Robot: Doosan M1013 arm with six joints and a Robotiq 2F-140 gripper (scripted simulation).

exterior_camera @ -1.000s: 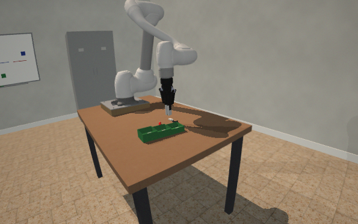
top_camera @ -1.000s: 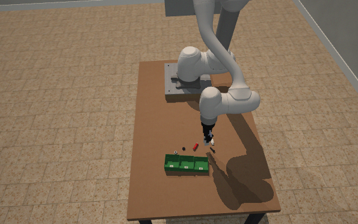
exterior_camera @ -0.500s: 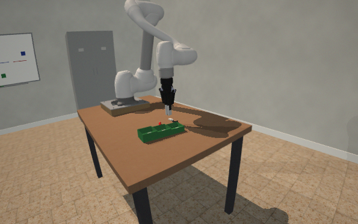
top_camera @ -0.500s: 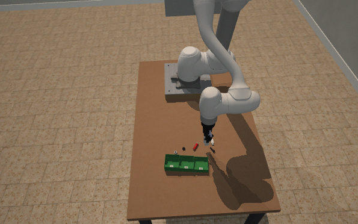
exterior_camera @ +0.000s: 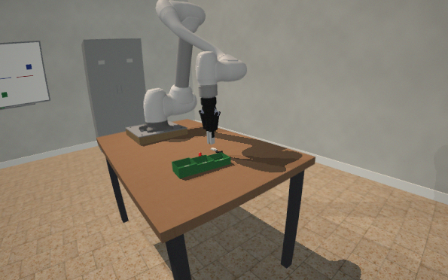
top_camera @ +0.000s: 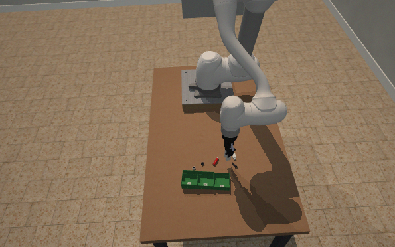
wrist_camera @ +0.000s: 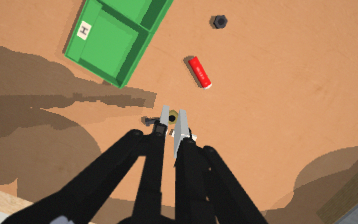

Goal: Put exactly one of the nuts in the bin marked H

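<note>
Now: hand 3 cm above the brass-coloured nut. Also, from my hand: red cylinder: 9 cm below, 6 cm to the right, 1 cm behind; white USB stick: 9 cm below, 5 cm behind, 4 cm to the left; black bolt: 9 cm below, 4 cm to the left, 1 cm ahead.
</note>
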